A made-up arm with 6 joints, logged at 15 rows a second.
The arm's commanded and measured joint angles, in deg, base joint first. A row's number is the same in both.
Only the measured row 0 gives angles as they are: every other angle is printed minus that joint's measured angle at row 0.
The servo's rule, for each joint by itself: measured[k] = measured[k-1] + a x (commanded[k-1-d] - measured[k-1]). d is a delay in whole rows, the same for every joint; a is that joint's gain. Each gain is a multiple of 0.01, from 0.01 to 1. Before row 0 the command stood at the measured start. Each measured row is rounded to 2 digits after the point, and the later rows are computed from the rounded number. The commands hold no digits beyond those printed.
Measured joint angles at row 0: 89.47, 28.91, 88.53, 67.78, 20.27, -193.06
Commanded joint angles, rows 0 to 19: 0.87, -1.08, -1.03, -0.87, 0.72, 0.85; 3.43, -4.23, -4.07, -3.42, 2.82, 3.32; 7.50, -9.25, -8.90, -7.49, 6.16, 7.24; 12.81, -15.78, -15.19, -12.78, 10.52, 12.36; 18.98, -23.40, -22.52, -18.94, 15.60, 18.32; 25.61, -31.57, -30.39, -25.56, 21.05, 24.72; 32.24, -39.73, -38.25, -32.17, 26.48, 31.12; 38.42, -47.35, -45.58, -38.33, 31.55, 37.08; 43.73, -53.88, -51.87, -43.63, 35.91, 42.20; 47.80, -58.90, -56.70, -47.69, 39.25, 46.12; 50.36, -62.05, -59.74, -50.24, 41.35, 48.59; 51.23, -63.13, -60.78, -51.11, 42.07, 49.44; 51.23, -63.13, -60.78, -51.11, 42.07, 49.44; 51.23, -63.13, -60.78, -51.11, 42.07, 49.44; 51.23, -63.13, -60.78, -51.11, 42.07, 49.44; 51.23, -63.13, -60.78, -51.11, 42.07, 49.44; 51.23, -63.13, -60.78, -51.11, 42.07, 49.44; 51.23, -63.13, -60.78, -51.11, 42.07, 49.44; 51.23, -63.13, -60.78, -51.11, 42.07, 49.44; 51.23, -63.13, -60.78, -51.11, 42.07, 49.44
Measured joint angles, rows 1 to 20: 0.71, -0.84, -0.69, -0.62, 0.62, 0.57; 2.94, -3.48, -2.95, -2.61, 2.51, 2.41; 6.68, -7.98, -6.94, -6.07, 5.65, 5.65; 11.71, -14.06, -12.47, -10.83, 9.84, 10.15; 17.67, -21.35, -19.20, -16.59, 14.79, 15.62; 24.18, -29.32, -26.70, -22.96, 20.17, 21.72; 30.79, -37.44, -34.44, -29.50, 25.60, 28.02; 37.05, -45.17, -41.90, -35.77, 30.72, 34.09; 42.53, -51.96, -48.58, -41.35, 35.18, 39.52; 46.85, -57.37, -54.02, -45.85, 38.68, 43.94; 49.73, -61.02, -57.85, -48.97, 40.98, 47.06; 50.96, -62.67, -59.81, -50.49, 41.92, 48.65; 51.18, -63.03, -60.46, -50.93, 42.05, 49.18; 51.22, -63.11, -60.67, -51.06, 42.07, 49.35; 51.23, -63.13, -60.74, -51.10, 42.07, 49.41; 51.23, -63.13, -60.77, -51.11, 42.07, 49.43; 51.23, -63.13, -60.78, -51.11, 42.07, 49.44; 51.23, -63.13, -60.78, -51.11, 42.07, 49.44; 51.23, -63.13, -60.78, -51.11, 42.07, 49.44; 51.23, -63.13, -60.78, -51.11, 42.07, 49.44
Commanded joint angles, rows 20 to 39: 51.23, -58.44, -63.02, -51.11, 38.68, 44.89; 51.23, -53.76, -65.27, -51.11, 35.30, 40.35; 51.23, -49.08, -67.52, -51.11, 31.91, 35.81; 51.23, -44.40, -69.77, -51.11, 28.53, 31.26; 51.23, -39.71, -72.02, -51.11, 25.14, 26.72; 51.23, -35.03, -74.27, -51.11, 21.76, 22.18; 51.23, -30.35, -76.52, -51.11, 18.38, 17.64; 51.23, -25.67, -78.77, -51.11, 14.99, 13.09; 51.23, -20.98, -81.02, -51.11, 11.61, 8.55; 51.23, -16.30, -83.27, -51.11, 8.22, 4.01; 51.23, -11.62, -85.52, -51.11, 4.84, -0.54; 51.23, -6.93, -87.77, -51.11, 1.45, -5.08; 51.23, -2.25, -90.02, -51.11, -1.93, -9.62; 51.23, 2.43, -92.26, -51.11, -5.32, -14.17; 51.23, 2.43, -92.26, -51.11, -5.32, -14.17; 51.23, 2.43, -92.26, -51.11, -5.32, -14.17; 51.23, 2.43, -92.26, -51.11, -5.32, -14.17; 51.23, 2.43, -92.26, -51.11, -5.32, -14.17; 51.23, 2.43, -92.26, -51.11, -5.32, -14.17; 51.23, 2.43, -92.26, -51.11, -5.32, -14.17
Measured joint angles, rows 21 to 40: 51.23, -59.47, -62.28, -51.11, 39.15, 46.39; 51.23, -55.02, -64.28, -51.11, 35.84, 42.34; 51.23, -50.39, -66.45, -51.11, 32.46, 37.96; 51.23, -45.72, -68.67, -51.11, 29.08, 33.47; 51.23, -41.03, -70.91, -51.11, 25.69, 28.95; 51.23, -36.35, -73.16, -51.11, 22.31, 24.41; 51.23, -31.67, -75.41, -51.11, 18.93, 19.87; 51.23, -26.99, -77.66, -51.11, 15.54, 15.33; 51.23, -22.30, -79.91, -51.11, 12.16, 10.79; 51.23, -17.62, -82.16, -51.11, 8.77, 6.25; 51.23, -12.94, -84.41, -51.11, 5.39, 1.70; 51.23, -8.25, -86.66, -51.11, 2.00, -2.84; 51.23, -3.57, -88.91, -51.11, -1.38, -7.38; 51.23, 1.11, -91.15, -51.11, -4.77, -11.93; 51.23, 2.14, -91.89, -51.11, -5.24, -13.43; 51.23, 2.37, -92.14, -51.11, -5.31, -13.93; 51.23, 2.42, -92.22, -51.11, -5.32, -14.09; 51.23, 2.43, -92.25, -51.11, -5.32, -14.14; 51.23, 2.43, -92.26, -51.11, -5.32, -14.16; 51.23, 2.43, -92.26, -51.11, -5.32, -14.17
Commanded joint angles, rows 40 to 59: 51.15, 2.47, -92.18, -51.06, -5.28, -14.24; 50.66, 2.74, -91.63, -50.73, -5.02, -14.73; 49.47, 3.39, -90.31, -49.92, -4.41, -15.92; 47.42, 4.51, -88.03, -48.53, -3.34, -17.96; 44.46, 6.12, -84.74, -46.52, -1.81, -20.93; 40.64, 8.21, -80.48, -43.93, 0.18, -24.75; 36.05, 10.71, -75.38, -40.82, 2.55, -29.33; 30.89, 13.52, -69.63, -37.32, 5.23, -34.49; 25.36, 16.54, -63.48, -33.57, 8.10, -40.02; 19.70, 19.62, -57.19, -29.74, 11.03, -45.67; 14.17, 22.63, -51.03, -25.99, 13.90, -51.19; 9.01, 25.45, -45.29, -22.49, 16.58, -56.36; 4.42, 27.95, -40.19, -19.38, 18.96, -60.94; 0.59, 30.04, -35.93, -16.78, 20.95, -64.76; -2.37, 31.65, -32.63, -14.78, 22.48, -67.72; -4.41, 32.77, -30.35, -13.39, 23.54, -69.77; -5.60, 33.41, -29.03, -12.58, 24.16, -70.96; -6.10, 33.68, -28.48, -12.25, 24.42, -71.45; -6.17, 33.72, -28.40, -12.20, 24.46, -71.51; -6.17, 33.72, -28.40, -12.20, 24.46, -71.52
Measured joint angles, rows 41 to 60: 51.16, 2.46, -92.21, -51.07, -5.29, -14.22; 50.75, 2.68, -91.82, -50.83, -5.06, -14.56; 49.70, 3.23, -90.81, -50.18, -4.50, -15.47; 47.83, 4.23, -88.95, -49.01, -3.50, -17.14; 45.07, 5.70, -86.13, -47.24, -2.05, -19.68; 41.44, 7.66, -82.34, -44.89, -0.13, -23.08; 37.02, 10.04, -77.68, -42.00, 2.17, -27.27; 31.99, 12.75, -72.29, -38.68, 4.80, -32.11; 26.55, 15.71, -66.39, -35.05, 7.64, -37.41; 20.93, 18.76, -60.23, -31.28, 10.56, -42.94; 15.39, 21.78, -54.07, -27.52, 13.43, -48.47; 10.16, 24.64, -48.19, -23.95, 16.14, -53.76; 5.45, 27.22, -42.83, -20.71, 18.57, -58.57; 1.46, 29.42, -38.21, -17.92, 20.62, -62.72; -1.68, 31.16, -34.47, -15.69, 22.22, -66.07; -3.92, 32.42, -31.71, -14.06, 23.36, -68.55; -5.30, 33.19, -29.91, -13.01, 24.05, -70.16; -5.96, 33.57, -28.95, -12.47, 24.37, -71.02; -6.13, 33.69, -28.58, -12.28, 24.45, -71.35; -6.16, 33.71, -28.46, -12.22, 24.46, -71.46
